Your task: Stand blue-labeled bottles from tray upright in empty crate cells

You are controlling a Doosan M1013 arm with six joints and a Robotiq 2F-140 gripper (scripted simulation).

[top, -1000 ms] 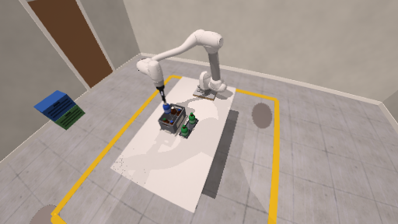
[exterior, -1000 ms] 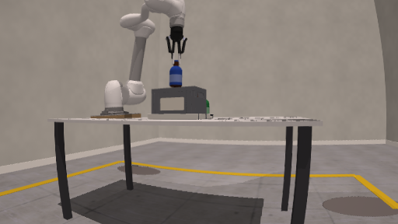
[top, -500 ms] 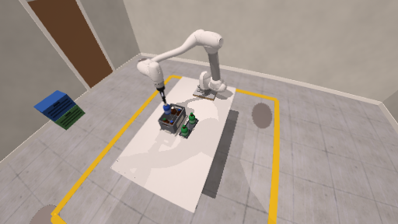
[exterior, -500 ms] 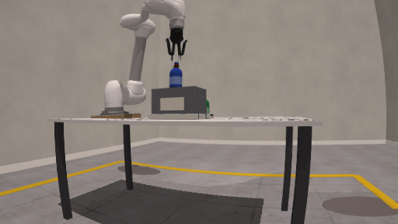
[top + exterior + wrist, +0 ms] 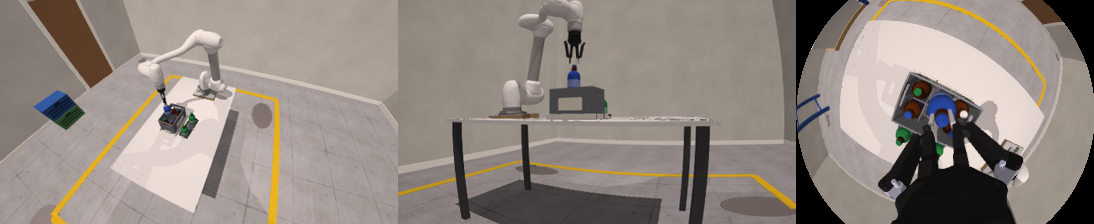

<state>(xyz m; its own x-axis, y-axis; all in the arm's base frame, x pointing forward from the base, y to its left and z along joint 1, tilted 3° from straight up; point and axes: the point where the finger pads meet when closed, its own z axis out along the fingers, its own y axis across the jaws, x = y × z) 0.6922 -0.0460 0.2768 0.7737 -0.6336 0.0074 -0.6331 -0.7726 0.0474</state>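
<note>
Now: hand 90 mm above the blue-labeled bottle. Round my hand: grey crate 240 mm below, 40 mm to the left, 10 mm behind; then tray 310 mm below, 230 mm to the left, 50 mm behind; then green bottle 240 mm to the left, 240 mm below, 40 mm ahead.
</note>
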